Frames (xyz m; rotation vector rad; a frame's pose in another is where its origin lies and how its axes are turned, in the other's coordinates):
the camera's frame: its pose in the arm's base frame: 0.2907 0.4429 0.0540 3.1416 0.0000 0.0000
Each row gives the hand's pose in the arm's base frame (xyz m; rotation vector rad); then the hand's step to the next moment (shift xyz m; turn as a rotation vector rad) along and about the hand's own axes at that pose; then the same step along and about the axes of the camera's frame.
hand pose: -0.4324 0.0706 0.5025 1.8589 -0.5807 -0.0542
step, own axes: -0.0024 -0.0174 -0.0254 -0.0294 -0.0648 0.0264
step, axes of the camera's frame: 0.0122 -0.0275 0.0069 -0.0105 -0.0051 0.0750
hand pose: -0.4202 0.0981 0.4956 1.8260 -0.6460 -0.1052
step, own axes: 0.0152 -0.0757 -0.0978 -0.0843 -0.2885 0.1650
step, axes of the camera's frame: 0.0785 -0.0921 0.0298 -0.0255 0.0401 0.3396
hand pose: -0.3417 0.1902 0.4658 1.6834 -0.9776 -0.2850
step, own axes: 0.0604 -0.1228 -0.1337 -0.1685 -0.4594 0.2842
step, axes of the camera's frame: 0.1782 -0.0539 0.0441 -0.0756 0.0539 0.5582
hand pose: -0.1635 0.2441 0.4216 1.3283 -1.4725 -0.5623
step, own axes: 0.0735 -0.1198 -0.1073 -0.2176 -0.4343 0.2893
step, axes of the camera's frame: 0.1579 0.0707 0.0363 -0.0979 0.0033 0.5568
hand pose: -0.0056 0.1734 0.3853 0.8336 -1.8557 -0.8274
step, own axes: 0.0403 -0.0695 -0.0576 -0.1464 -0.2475 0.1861
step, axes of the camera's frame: 0.0522 0.0821 0.0172 -0.0672 -0.0205 0.3352
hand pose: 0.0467 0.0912 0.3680 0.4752 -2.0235 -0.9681
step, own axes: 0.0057 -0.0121 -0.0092 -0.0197 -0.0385 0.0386
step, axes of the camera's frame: 0.0039 0.0155 0.0031 -0.0201 -0.0058 0.0541
